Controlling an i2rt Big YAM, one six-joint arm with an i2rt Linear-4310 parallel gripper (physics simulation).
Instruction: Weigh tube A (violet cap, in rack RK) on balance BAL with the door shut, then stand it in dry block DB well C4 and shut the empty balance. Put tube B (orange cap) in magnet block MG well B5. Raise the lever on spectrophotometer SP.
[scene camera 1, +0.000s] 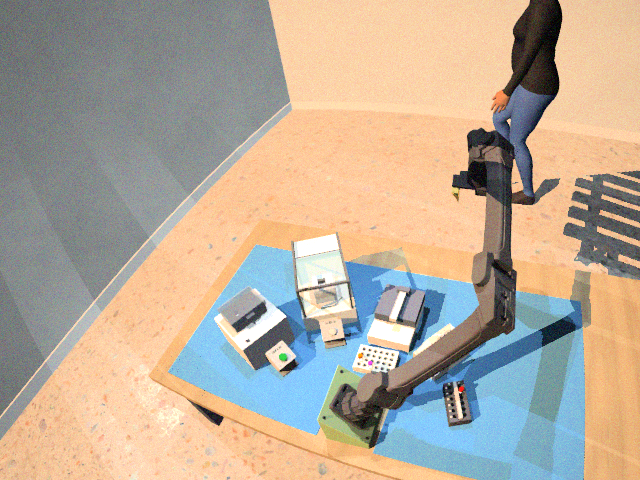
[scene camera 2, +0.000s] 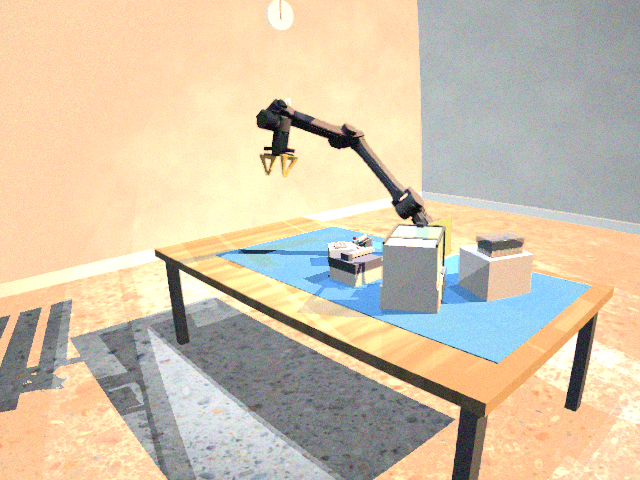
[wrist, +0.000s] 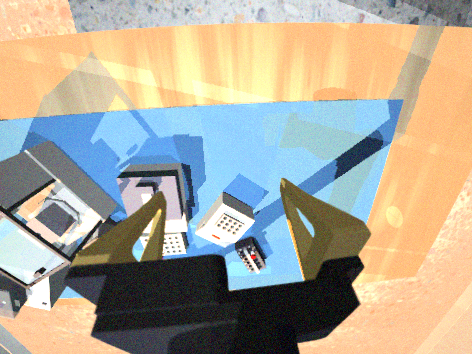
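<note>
My gripper (scene camera 1: 455, 194) (scene camera 2: 276, 175) (wrist: 222, 190) is open and empty, high above the table's far side. Tube A's violet cap (scene camera 1: 370, 363) and tube B's orange cap (scene camera 1: 360, 355) show in the white rack RK (scene camera 1: 383, 351) (wrist: 174, 243). Glass-walled balance BAL (scene camera 1: 315, 246) (scene camera 2: 410, 276) (wrist: 70, 175) stands upright; its door's state is unclear. White dry block DB (scene camera 1: 434, 338) (wrist: 210, 229) is partly behind the arm in scene camera 1. Dark magnet block MG (scene camera 1: 450, 413) (wrist: 242, 250) holds a red-capped tube (scene camera 1: 461, 389). A grey-lidded instrument (scene camera 1: 384, 307) (scene camera 2: 356, 268), apparently SP, has a pale lever or strip (scene camera 1: 398, 305) over its lid.
A white box instrument (scene camera 1: 261, 322) (scene camera 2: 496, 271) with a dark lid stands on the other side of the balance, a green button (scene camera 1: 282, 357) on its small console. The arm's green base (scene camera 1: 336, 431) is at the table's near edge. A person (scene camera 1: 535, 67) stands beyond the table.
</note>
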